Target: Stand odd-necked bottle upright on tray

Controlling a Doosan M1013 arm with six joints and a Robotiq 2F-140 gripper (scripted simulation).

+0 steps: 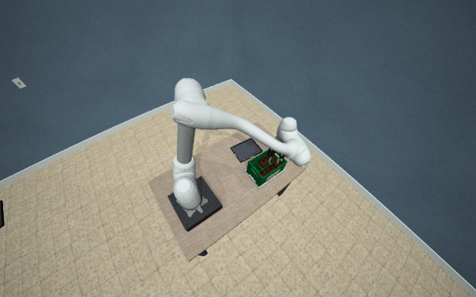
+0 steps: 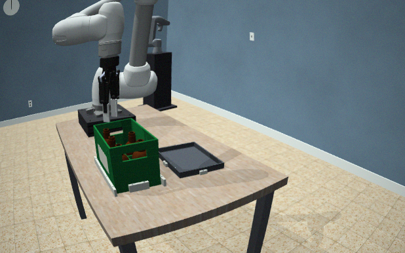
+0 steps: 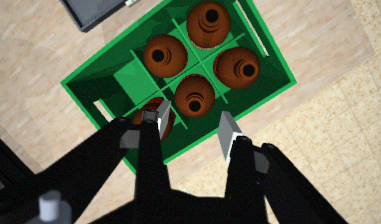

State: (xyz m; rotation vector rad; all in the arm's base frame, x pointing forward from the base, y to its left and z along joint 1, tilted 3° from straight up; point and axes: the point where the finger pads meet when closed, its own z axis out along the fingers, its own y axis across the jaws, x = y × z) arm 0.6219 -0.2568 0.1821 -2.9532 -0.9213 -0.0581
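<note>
The green crate lies 18 cm below my hand, 4 cm to the left of it and 1 cm ahead of it. Also, from my hand: dark tray (31 cm to the left, 25 cm below, 6 cm ahead); then brown bottle (17 cm below, 10 cm ahead, 7 cm to the left).
</note>
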